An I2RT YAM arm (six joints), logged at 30 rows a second.
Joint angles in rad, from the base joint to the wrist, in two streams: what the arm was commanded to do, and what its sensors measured. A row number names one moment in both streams.
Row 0, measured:
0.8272, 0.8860, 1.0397, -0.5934, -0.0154, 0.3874
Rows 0 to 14, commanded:
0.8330, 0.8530, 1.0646, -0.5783, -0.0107, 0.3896
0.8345, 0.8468, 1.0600, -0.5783, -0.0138, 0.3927
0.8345, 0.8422, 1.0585, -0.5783, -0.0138, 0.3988
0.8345, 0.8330, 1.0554, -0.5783, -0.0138, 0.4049
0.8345, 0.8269, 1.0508, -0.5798, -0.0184, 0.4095
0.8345, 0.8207, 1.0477, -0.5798, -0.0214, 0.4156
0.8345, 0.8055, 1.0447, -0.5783, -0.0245, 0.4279
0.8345, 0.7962, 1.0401, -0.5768, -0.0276, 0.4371
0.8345, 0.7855, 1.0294, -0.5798, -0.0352, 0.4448
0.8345, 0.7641, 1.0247, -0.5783, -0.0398, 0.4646
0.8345, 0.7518, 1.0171, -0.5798, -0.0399, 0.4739
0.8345, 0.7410, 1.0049, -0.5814, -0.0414, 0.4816
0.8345, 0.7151, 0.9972, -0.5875, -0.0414, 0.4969
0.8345, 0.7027, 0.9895, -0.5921, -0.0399, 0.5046
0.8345, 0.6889, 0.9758, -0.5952, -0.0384, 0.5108
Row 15, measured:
0.8272, 0.7403, 1.0111, -0.5915, -0.0277, 0.4549
